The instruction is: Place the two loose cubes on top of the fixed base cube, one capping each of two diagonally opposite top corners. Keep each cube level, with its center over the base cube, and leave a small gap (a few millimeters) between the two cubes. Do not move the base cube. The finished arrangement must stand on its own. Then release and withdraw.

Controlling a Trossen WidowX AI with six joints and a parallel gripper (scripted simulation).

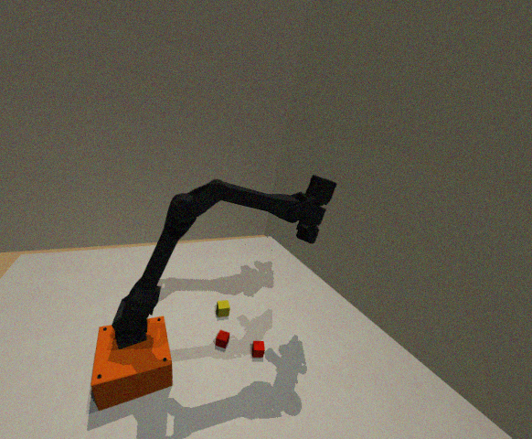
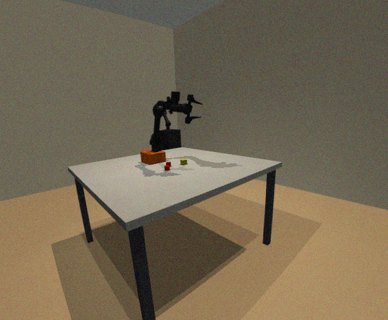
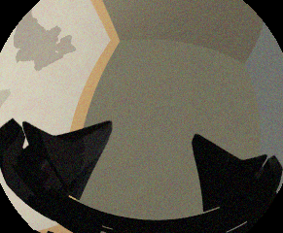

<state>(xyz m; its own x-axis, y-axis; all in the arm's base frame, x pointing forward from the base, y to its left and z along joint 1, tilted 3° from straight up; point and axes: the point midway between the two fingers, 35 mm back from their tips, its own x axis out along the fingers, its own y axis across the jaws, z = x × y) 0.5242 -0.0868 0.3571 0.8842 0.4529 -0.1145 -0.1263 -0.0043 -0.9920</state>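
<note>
My gripper tip is now 26 cm past the red cube, 10 cm to the left of it and 40 cm above it. Also, from my gripper tip: yellow cube 27 cm behind, 10 cm to the left, 40 cm below.
</note>
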